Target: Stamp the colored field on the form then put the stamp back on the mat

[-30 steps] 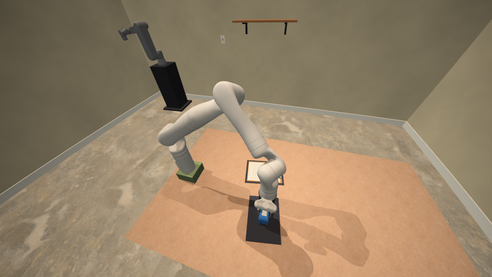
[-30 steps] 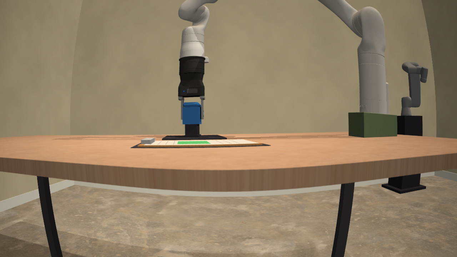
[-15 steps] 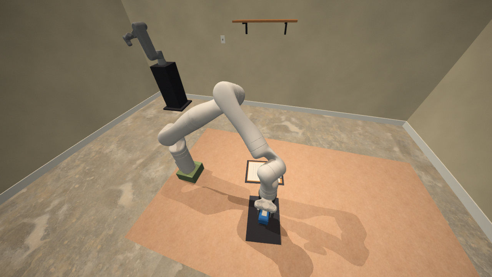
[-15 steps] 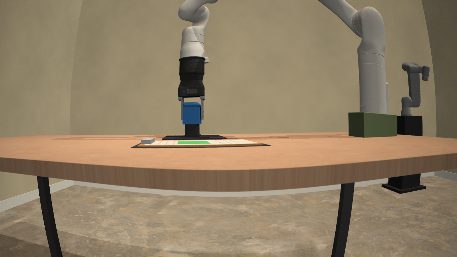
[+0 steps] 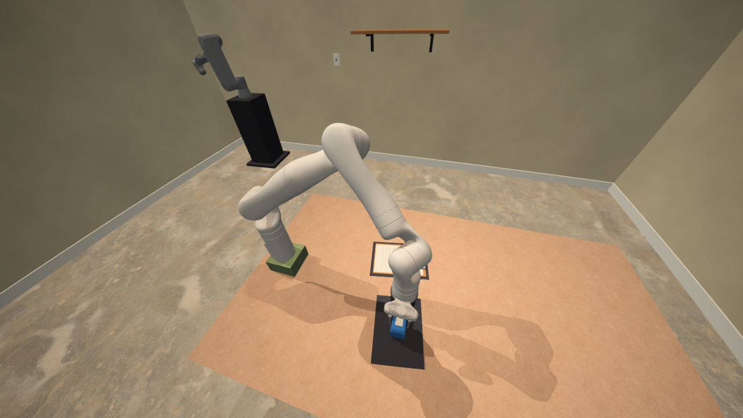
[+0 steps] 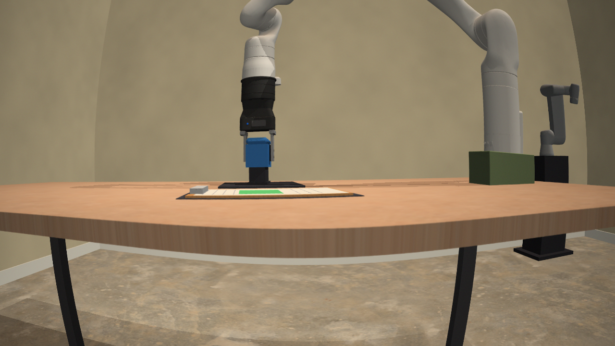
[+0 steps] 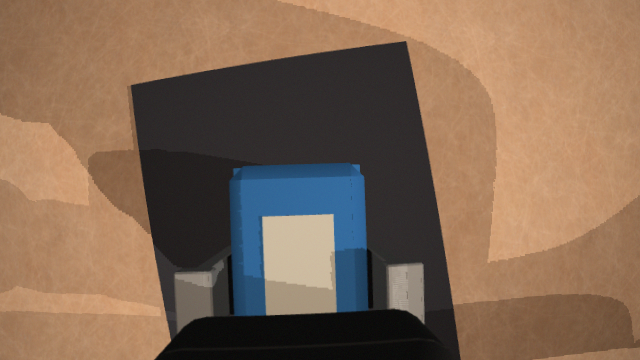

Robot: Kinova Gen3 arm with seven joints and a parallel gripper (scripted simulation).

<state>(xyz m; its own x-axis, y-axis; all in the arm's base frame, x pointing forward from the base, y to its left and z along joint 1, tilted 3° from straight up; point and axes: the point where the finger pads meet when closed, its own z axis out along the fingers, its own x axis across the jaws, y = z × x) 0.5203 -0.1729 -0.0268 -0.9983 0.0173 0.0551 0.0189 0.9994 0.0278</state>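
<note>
My gripper is now 20 mm above the blue stamp. The rest, counted from my hand: form (20 mm behind, 290 mm to the left, 70 mm below); then dark mat (70 mm below); then black base (50 mm below).
</note>
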